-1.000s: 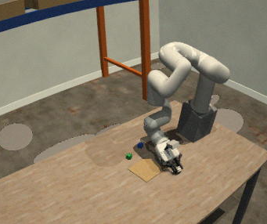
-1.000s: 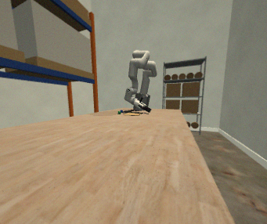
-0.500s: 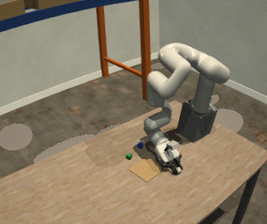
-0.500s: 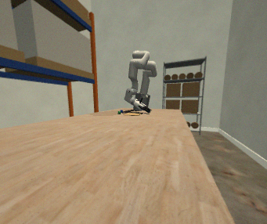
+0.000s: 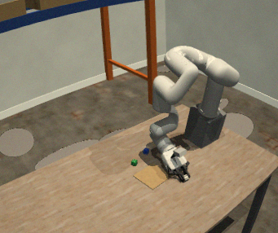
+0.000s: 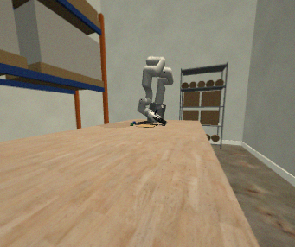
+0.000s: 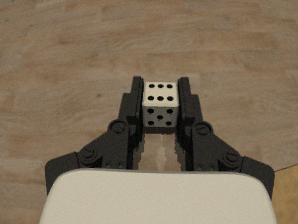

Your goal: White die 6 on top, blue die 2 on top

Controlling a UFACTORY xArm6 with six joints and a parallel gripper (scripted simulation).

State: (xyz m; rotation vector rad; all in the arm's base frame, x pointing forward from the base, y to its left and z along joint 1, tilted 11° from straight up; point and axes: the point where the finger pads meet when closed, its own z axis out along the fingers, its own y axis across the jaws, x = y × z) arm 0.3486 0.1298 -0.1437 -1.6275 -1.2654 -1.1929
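Right now the white die is 10 mm to the left of my hand and 10 mm below it. Round my hand: blue die: 40 mm behind, 290 mm to the right, 10 mm below; then green die: 70 mm ahead, 270 mm to the right, 10 mm below; then tan mat: 80 mm ahead, 140 mm to the right, 20 mm below.
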